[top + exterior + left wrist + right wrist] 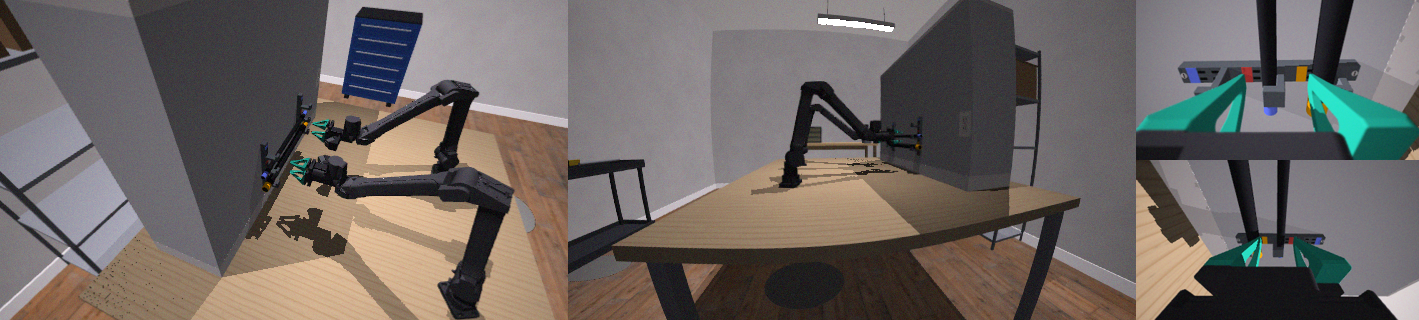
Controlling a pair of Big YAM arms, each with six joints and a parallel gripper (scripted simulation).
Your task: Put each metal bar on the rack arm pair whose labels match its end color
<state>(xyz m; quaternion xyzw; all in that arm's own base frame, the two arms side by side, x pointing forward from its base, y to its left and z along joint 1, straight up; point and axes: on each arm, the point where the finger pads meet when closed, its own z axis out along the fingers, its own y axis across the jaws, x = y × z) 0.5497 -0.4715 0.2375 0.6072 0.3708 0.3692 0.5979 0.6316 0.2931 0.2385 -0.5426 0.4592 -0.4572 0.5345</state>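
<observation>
My left hand is 15 cm to the left of the blue-ended bar, 7 cm short of it and 1 cm below it. The rest, counted from my left hand: orange-ended bar 15 cm to the right, 7 cm ahead, 6 cm below; then grey wall block 25 cm ahead, 21 cm above, 19 cm to the right.
Right now the blue-ended bar is 150 mm to the left of my right hand, 90 mm ahead of it and 10 mm above it. From my right hand the other things lie so: orange-ended bar: 150 mm to the left, 80 mm ahead, 60 mm below; grey wall block: 270 mm ahead, 210 mm above, 110 mm to the left.
</observation>
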